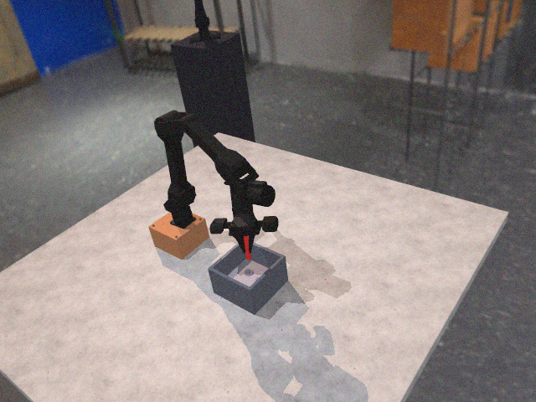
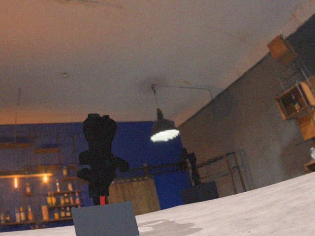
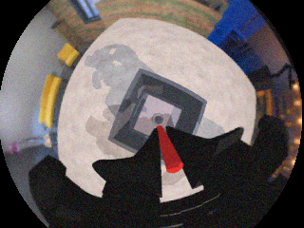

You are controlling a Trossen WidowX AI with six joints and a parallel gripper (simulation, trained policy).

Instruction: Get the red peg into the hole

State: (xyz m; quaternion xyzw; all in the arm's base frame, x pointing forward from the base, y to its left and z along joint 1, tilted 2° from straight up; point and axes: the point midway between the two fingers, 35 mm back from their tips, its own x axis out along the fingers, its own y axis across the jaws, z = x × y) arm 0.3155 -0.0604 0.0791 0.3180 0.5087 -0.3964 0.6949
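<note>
My gripper tip is now 10 mm to the right of the red peg, 10 mm below it and 10 mm past it. Round my gripper tip: grey box: 100 mm below, 10 mm to the right.
</note>
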